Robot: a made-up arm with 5 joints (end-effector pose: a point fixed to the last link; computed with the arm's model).
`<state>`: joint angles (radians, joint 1 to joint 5).
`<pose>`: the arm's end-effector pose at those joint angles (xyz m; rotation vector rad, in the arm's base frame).
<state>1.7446 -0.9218 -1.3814 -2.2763 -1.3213</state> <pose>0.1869 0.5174 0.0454 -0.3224 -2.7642 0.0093</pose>
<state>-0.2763 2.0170 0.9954 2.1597 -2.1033</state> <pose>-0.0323 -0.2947 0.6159 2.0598 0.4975 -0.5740</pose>
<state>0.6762 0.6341 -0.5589 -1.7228 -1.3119</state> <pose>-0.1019 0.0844 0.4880 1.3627 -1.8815 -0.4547</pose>
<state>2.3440 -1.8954 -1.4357 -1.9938 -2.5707</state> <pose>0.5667 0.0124 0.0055 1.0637 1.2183 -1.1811</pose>
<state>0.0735 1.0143 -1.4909 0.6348 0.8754</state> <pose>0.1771 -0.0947 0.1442 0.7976 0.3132 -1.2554</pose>
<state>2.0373 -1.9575 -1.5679 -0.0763 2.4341</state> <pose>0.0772 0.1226 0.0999 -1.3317 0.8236 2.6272</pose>
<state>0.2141 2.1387 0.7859 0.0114 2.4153</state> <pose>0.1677 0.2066 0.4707 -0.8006 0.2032 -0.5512</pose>
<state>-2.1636 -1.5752 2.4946 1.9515 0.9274</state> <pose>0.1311 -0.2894 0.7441 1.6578 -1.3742 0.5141</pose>
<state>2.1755 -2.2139 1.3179 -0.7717 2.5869</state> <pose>0.2021 -0.1261 0.0101 -2.0121 -1.9835 0.0083</pose>
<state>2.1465 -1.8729 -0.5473 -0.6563 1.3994</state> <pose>0.2105 -0.1130 0.2641 0.2517 0.4255 -2.6410</pose>
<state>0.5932 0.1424 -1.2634 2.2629 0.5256</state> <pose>-0.1587 -0.1390 0.3308 -1.9824 1.2962 -1.9167</pose>
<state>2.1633 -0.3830 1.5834 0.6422 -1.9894</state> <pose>0.3556 -0.1185 0.1492 -0.0254 0.2445 1.7857</pose>
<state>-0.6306 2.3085 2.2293 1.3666 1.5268</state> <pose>0.0777 0.2182 0.8029 -1.3527 -1.2606 -1.8244</pose>
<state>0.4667 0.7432 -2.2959 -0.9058 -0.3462</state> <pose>-0.1286 0.2275 0.2899 0.8555 -1.9618 -1.7609</pose>
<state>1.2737 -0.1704 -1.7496 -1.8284 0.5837</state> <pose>-0.0330 0.4305 0.3359 0.2708 -1.1672 -0.0732</pose>
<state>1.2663 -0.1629 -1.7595 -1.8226 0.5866</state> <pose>-0.0356 0.4288 0.3361 0.2767 -1.1744 -0.0766</pose>
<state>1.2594 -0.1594 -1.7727 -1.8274 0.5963</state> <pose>-0.0387 0.4288 0.3356 0.2835 -1.1788 -0.0720</pose>
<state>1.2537 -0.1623 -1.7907 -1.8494 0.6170</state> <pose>-0.0425 0.4317 0.3338 0.2907 -1.1782 -0.0540</pose>
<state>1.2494 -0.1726 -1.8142 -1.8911 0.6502</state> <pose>-0.0469 0.4381 0.3303 0.2967 -1.1716 -0.0202</pose>
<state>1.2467 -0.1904 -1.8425 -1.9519 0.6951</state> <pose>-0.0516 0.4481 0.3247 0.2987 -1.1584 0.0294</pose>
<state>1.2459 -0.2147 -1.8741 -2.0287 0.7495</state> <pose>-0.0561 0.4613 0.3168 0.2936 -1.1379 0.0925</pose>
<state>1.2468 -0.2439 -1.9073 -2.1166 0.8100</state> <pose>-0.0598 0.4771 0.3065 0.2793 -1.1106 0.1649</pose>
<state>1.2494 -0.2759 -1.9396 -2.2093 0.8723</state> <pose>-0.0624 0.4941 0.2942 0.2558 -1.0773 0.2408</pose>
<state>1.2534 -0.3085 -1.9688 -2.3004 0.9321</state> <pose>-0.0637 0.5110 0.2808 0.2252 -1.0399 0.3142</pose>
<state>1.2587 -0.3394 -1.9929 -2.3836 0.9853</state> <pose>-0.0639 0.5263 0.2672 0.1913 -1.0014 0.3797</pose>
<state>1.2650 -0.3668 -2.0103 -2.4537 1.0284</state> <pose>-0.0631 0.5390 0.2550 0.1590 -0.9653 0.4333</pose>
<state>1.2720 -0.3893 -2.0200 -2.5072 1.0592</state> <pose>-0.0616 0.5483 0.2453 0.1327 -0.9346 0.4729</pose>
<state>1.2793 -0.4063 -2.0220 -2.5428 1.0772</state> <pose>-0.0599 0.5543 0.2391 0.1151 -0.9113 0.4980</pose>
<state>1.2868 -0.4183 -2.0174 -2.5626 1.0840</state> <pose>-0.0579 0.5573 0.2360 0.1060 -0.8955 0.5109</pose>
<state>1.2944 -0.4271 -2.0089 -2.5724 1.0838</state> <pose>-0.0559 0.5585 0.2350 0.1022 -0.8847 0.5161</pose>
